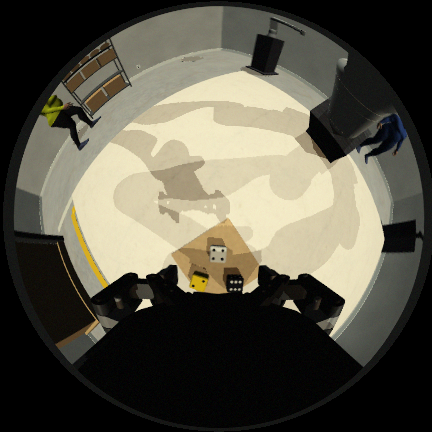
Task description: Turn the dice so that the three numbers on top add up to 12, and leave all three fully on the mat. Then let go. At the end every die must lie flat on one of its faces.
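Seen in the pictures: gripper, fingertip midpoint: [217,274]; arm's base at its link origin: [343,120].
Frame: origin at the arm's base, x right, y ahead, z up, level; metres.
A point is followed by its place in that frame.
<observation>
A white die [218,253] @(x -0.037, y 0.389, z -0.132 m) lies on the tan mat [227,231] @(x -0.018, y 0.350, z -0.162 m) with a four facing up. A yellow die [199,281] @(x -0.058, y 0.451, z -0.132 m) sits nearer the gripper on the left and shows a two. A black die [234,283] @(x -0.102, y 0.403, z -0.133 m) sits on the right and shows a six. The three dice stand apart from each other and look flat. The gripper [218,273] @(x -0.041, y 0.396, z -0.022 m) is open and empty above the mat, its fingers spread wide on either side of the dice. The near part of the mat is hidden behind the gripper body.
The mat lies on a pale table top [260,190] @(x 0.005, y 0.239, z -0.166 m) crossed by shadows of the arm. The dark robot base [335,135] @(x -0.013, y 0.043, z -0.036 m) stands at the upper right. Beyond the table are a shelf rack, two people and a dark cabinet on the left.
</observation>
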